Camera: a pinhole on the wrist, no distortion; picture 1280 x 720 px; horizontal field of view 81.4 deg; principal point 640.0 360.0 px. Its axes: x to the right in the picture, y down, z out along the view. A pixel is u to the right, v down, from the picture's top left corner.
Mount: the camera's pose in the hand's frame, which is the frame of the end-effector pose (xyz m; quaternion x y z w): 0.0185 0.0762 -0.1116 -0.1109 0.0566 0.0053 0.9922
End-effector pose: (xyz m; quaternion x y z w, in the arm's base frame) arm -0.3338 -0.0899 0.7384 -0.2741 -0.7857 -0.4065 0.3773
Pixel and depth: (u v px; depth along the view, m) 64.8 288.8 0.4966
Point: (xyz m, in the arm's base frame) -0.2139 0.3031 0.3858
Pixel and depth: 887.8 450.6 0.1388
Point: -0.2930 -0.0043 0.8511
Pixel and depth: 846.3 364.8 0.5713
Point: -0.4740 0.4043 0.8595
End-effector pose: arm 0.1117 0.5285 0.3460 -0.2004 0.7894 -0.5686 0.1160
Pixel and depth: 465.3 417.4 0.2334
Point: 0.1422 0.4734 0.1701
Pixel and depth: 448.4 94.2 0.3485
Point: 0.2401 0.3259 0.2285
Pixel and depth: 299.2 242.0 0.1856
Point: 0.1699 0.5009 0.2328
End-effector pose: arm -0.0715 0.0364 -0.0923 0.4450 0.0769 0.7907 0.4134
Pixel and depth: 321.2 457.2 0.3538
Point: 0.0191 -0.2191 0.0865
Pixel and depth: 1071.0 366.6 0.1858
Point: -0.1363 0.0515 0.0923
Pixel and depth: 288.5 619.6 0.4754
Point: 0.0278 -0.3812 0.1764
